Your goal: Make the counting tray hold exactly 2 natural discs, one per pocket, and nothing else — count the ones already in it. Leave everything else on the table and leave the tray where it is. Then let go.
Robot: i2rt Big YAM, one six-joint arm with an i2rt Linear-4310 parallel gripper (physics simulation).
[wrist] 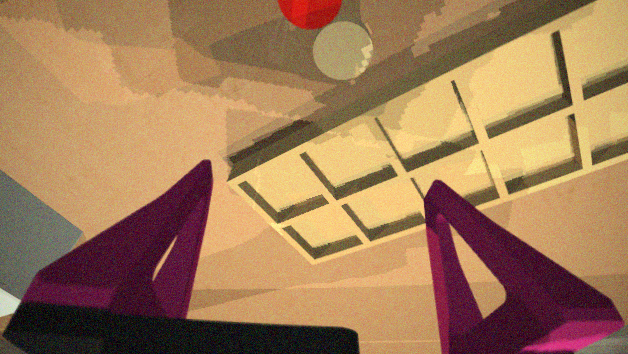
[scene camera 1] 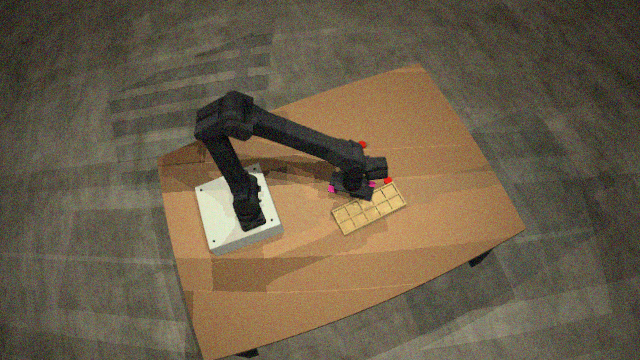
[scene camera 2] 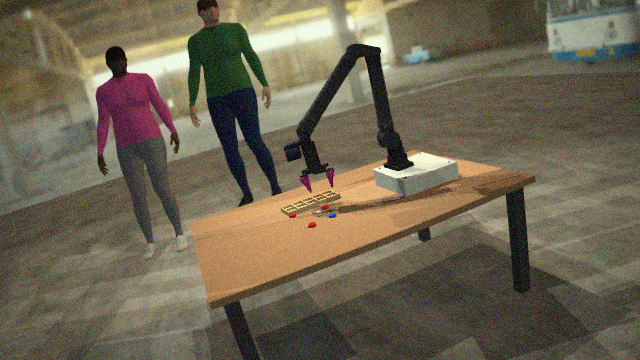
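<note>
The wooden counting tray (scene camera 1: 375, 219) (scene camera 2: 310, 207) (wrist: 278, 226) has two rows of square pockets. The pockets that show in the wrist view hold no disc; its far end is cut off there. A natural disc (wrist: 342, 50) lies on the table off the tray's long side, next to a red disc (wrist: 310, 12) (scene camera 2: 325, 207). Other natural discs are too faint to tell in scene camera 2 and are hidden under the arm in scene camera 1. My gripper (scene camera 1: 351, 187) (scene camera 2: 321, 189) (wrist: 324, 180) is open and empty, pointing down above the table by the tray's end nearer the base.
A red disc (scene camera 1: 388, 180) (scene camera 2: 292, 215) lies close to the tray's far end. Another red disc (scene camera 1: 362, 144) (scene camera 2: 312, 224), a blue disc (scene camera 2: 332, 215) and a small white cube (scene camera 2: 319, 213) lie on the table. The white base block (scene camera 1: 220, 215) (scene camera 2: 425, 175) carries the arm.
</note>
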